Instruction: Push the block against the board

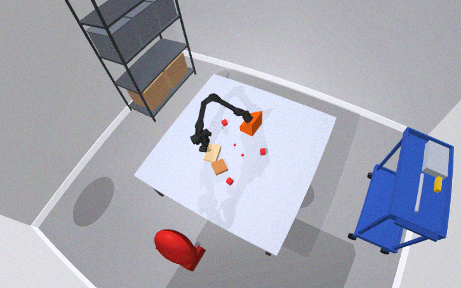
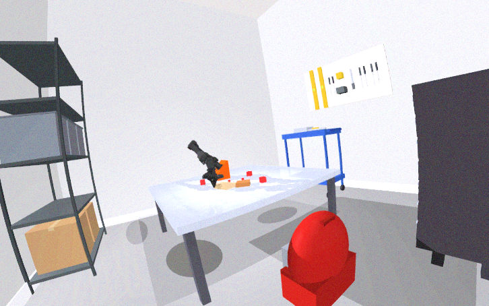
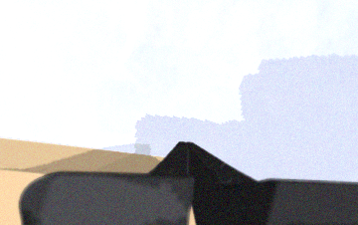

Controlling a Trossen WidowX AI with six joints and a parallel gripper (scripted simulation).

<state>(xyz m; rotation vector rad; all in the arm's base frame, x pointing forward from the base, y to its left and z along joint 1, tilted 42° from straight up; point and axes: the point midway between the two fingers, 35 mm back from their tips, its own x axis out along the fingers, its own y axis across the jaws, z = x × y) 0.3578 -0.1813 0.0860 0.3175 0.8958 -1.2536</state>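
My gripper tip is 2 cm short of the tan board and 8 cm to the right of it. Also, from my gripper tip: square block (9 cm ahead, 20 cm to the left).
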